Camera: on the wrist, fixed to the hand. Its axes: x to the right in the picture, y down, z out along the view.
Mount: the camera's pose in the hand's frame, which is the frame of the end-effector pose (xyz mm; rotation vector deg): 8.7 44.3 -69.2 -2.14 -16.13 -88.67
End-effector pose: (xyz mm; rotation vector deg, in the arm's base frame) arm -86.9 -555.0 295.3 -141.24 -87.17 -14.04
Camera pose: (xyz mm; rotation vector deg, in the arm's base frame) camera -44.7 -586.4 359.0 42.66 168.13 7.41
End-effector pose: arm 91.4 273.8 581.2 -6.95 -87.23 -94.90
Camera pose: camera 145.7 215.5 603.0 -47.00 79.79 121.29
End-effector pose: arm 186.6 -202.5 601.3 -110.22 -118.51 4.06
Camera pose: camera 247.0 -201.9 657.7 5.16 -176.97 -3.38
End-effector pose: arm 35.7 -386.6 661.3 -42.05 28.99 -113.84
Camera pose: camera 13.4 -411.8 585.8 73.81 17.12 135.46
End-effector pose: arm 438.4 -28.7 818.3 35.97 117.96 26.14
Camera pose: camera 386.9 6.6 872.4 -52.07 95.32 -27.50
